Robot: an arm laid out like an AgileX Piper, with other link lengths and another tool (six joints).
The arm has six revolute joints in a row. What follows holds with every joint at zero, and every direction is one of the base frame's. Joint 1 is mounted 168.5 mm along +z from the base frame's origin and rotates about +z. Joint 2 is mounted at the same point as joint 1 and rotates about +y. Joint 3 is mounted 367.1 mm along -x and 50.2 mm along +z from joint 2 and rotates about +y. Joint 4 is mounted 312.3 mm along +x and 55.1 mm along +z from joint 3 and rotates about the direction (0.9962, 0, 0.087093). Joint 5 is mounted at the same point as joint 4 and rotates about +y. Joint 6 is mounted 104.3 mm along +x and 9.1 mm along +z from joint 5 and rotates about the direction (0.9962, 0, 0.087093). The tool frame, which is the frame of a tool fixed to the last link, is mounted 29.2 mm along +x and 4 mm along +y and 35.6 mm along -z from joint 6; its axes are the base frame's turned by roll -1.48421, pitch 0.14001 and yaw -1.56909 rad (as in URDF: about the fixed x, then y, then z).
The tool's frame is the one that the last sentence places.
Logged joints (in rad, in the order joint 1, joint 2, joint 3, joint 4, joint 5, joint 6), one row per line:
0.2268 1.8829 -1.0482 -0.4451 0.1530 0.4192
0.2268 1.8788 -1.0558 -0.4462 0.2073 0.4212
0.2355 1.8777 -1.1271 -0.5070 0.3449 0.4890
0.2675 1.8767 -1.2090 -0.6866 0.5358 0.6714
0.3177 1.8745 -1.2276 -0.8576 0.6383 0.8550
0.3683 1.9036 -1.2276 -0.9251 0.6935 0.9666
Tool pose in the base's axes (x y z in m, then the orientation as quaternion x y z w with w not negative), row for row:
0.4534 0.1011 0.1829 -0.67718 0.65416 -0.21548 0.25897
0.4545 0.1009 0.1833 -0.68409 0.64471 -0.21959 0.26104
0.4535 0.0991 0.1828 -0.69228 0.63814 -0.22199 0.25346
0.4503 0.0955 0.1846 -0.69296 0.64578 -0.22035 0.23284
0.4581 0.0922 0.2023 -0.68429 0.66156 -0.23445 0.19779
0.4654 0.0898 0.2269 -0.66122 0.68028 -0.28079 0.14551
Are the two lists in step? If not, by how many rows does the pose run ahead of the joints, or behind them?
The pose runs 2 rows behind the joints: the pose in row i belongs to the joints in row i - 2.
